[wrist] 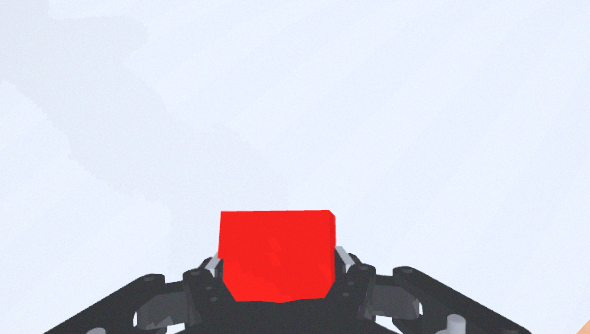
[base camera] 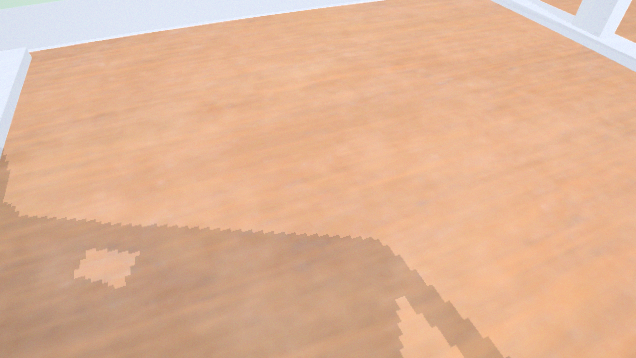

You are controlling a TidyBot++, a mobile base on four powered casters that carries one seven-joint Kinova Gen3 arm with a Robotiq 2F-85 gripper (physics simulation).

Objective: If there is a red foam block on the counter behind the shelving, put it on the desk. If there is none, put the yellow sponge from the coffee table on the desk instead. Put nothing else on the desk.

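Places are measured from the arm's base along level axes (x ahead, y left, z up), in millimetres.
Pixels of known places: gripper, fingertip midpoint: [wrist: 281, 263].
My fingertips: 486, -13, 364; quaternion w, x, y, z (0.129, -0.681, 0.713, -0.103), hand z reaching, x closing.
Observation:
Behind a point stands the place of what it marks, as x, y, z.
The red foam block [wrist: 277, 250] {492, -12, 397} is between the two fingers at the lower middle of the wrist view. My gripper [wrist: 281, 263] {486, -13, 364} is shut on it, with a finger pad at each side of the block. Below the block is a broad pale white surface [wrist: 400, 125] {598, -128, 324} with a faint grey shadow across its left part. I cannot tell from this view which piece of furniture that surface is, or how far under the block it lies. The yellow sponge does not show in either view.
In the base camera view the wooden floor [base camera: 320, 140] {558, 27, -396} carries a large shadow at the lower left. A white wall base [base camera: 150, 17] {934, 432, -363} runs along the top left, a white panel edge [base camera: 15, 95] {631, 563, -386} stands at the far left, and a white frame [base camera: 565, 32] {1024, -541, -387} at the top right.

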